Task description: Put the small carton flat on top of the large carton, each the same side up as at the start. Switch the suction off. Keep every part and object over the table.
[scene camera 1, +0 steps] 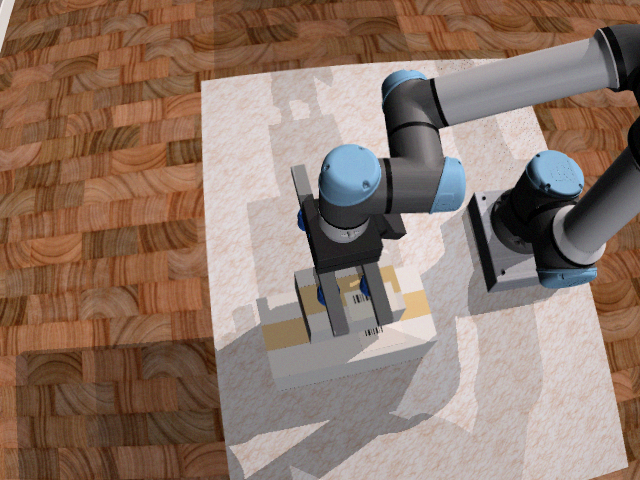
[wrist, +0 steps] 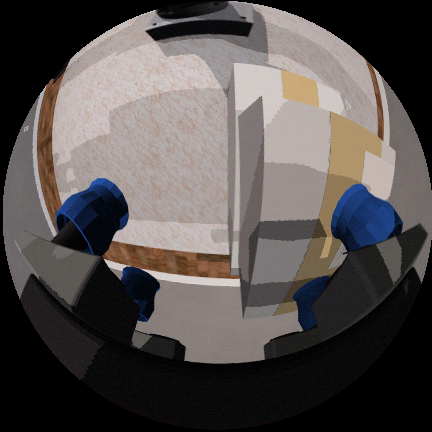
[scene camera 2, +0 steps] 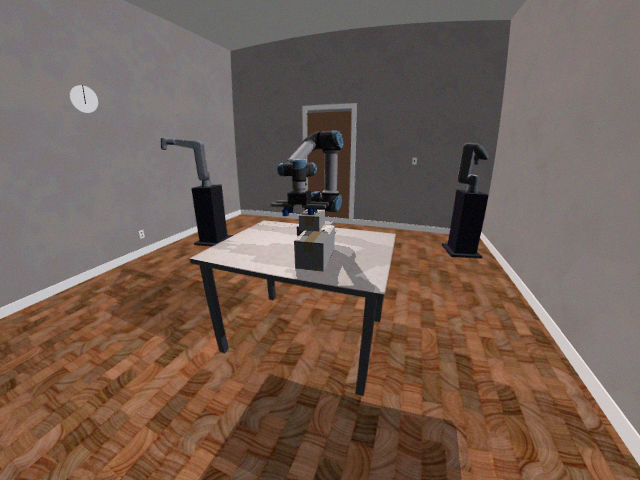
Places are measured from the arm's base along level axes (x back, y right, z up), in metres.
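Where they show: hand, tool point: (wrist: pixel 224 255) (scene camera 2: pixel 300 214); arm's base, link origin: (scene camera 1: pixel 521 222).
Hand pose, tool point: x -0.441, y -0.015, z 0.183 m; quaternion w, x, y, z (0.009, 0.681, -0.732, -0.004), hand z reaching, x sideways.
Things, the pixels of their centre, and the offset from my tool point. Level surfaces: height alone.
- small white carton, body centre: (wrist: pixel 308 223) (scene camera 1: pixel 348 297) (scene camera 2: pixel 312 219) dx -0.003, dy -0.069, dz -0.026 m
- large white carton, body centre: (wrist: pixel 275 173) (scene camera 1: pixel 345 331) (scene camera 2: pixel 316 245) dx -0.008, dy -0.089, dz -0.172 m
- table, surface height: dz -0.248 m
The small white carton (scene camera 1: pixel 361 308) (scene camera 2: pixel 309 222) (wrist: pixel 295 145), with tan tape and a barcode label, is level, label side up, over the large carton. My gripper (scene camera 1: pixel 343 258) (scene camera 2: pixel 299 209) (wrist: pixel 228 255) is shut on the small carton: two of its blue suction cups are on the carton's top and the other two hang beside it. The large white carton (scene camera 1: pixel 320 361) (scene camera 2: pixel 309 254) (wrist: pixel 257 80), with tan tape and a barcode label, stands on the table beneath. Whether the small carton's underside touches the large carton's top is hidden.
The arm's base plate (scene camera 1: pixel 480 242) (wrist: pixel 200 29) is on the table (scene camera 1: pixel 232 180) (scene camera 2: pixel 237 249) (wrist: pixel 150 135), to the right of the cartons in scene camera 1. Two grey arms stand on black pedestals (scene camera 2: pixel 209 214) (scene camera 2: pixel 467 222) away from the table.
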